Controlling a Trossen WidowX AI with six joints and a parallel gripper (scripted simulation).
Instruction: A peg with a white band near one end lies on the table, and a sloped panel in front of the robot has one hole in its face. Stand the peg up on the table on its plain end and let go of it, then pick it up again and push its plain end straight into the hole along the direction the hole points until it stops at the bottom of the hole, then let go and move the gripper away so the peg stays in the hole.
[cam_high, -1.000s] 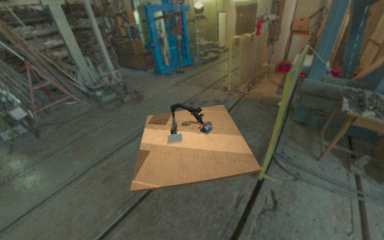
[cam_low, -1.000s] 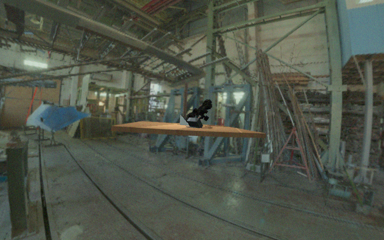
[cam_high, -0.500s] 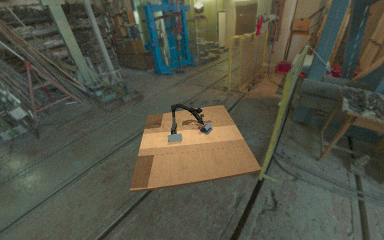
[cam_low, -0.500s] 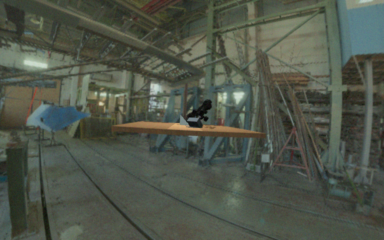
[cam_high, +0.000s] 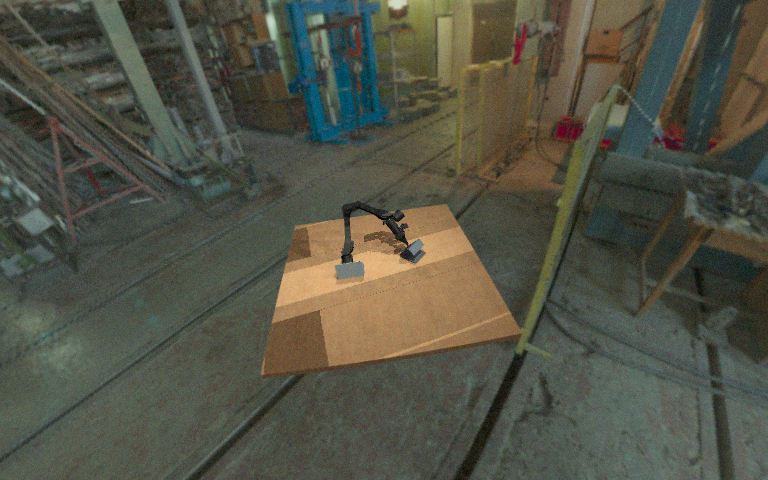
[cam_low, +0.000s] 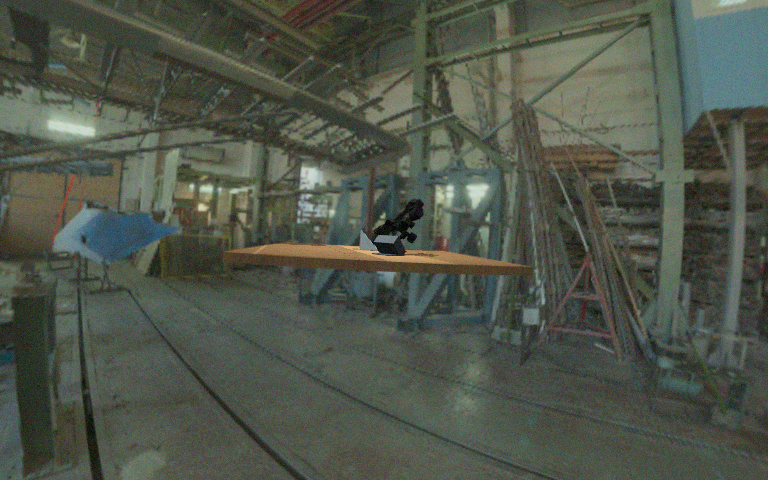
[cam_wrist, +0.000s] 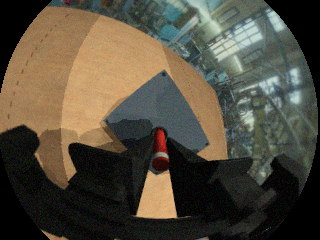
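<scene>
Now: gripper tip 1 cm past the red peg, 1 cm to the right of it and 1 cm below it. The rest, counted from my gripper tip: dark sloped panel: 2 cm ahead, 2 cm to the right, 3 cm below.
</scene>
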